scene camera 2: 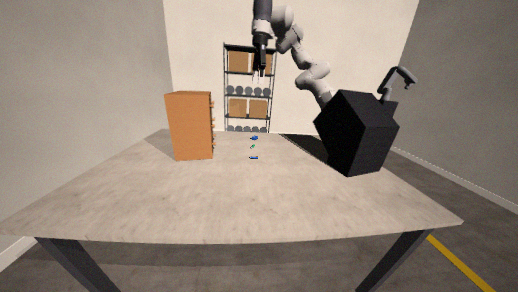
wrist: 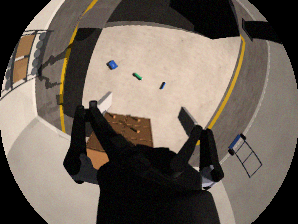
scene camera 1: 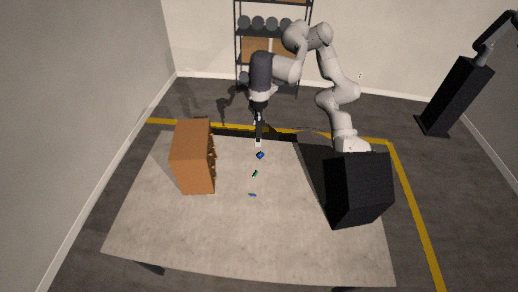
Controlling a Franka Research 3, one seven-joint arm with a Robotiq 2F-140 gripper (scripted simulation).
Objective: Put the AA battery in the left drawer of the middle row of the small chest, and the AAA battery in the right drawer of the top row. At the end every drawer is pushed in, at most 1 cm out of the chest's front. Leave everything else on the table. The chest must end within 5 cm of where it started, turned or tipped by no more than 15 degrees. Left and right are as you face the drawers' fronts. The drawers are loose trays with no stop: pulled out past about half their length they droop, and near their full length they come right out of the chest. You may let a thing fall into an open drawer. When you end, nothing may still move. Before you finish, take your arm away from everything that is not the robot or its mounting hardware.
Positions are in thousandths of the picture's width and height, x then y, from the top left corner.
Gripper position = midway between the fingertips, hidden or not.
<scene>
In view: my gripper (wrist: 492,471) and a chest (scene camera 2: 364,399).
The chest also shows in scene camera 1 (scene camera 1: 364,529).
</scene>
